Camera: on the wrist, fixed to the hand. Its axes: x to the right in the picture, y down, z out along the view.
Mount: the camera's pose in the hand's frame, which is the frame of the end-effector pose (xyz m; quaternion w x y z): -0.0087 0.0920 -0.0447 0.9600 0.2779 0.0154 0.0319
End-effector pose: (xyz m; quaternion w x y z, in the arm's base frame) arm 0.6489 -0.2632 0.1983 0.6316 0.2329 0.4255 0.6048
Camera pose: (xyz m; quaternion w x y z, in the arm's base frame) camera 0.5610 -0.2667 0.2513 0.5157 0.4033 0.5788 0.4861
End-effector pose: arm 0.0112 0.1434 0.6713 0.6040 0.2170 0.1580 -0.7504
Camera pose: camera 0.1085 0.1527 0.6398 0.5410 0.3928 -0.0545 -0.7417
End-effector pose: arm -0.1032 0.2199 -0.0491 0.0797 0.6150 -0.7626 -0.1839
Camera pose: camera -0.1692 0.2363 0.0277 0.0768 -0.5910 0.8016 -0.0474
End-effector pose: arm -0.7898 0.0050 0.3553 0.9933 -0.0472 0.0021 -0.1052
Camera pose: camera -0.7797 0.0922 0.3021 0.9700 0.2324 -0.0104 -0.0706
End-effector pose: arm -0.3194 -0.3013 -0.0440 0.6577 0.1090 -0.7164 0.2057
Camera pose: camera -0.3176 -0.2007 -0.0643 0.6055 0.2614 -0.6239 0.4192
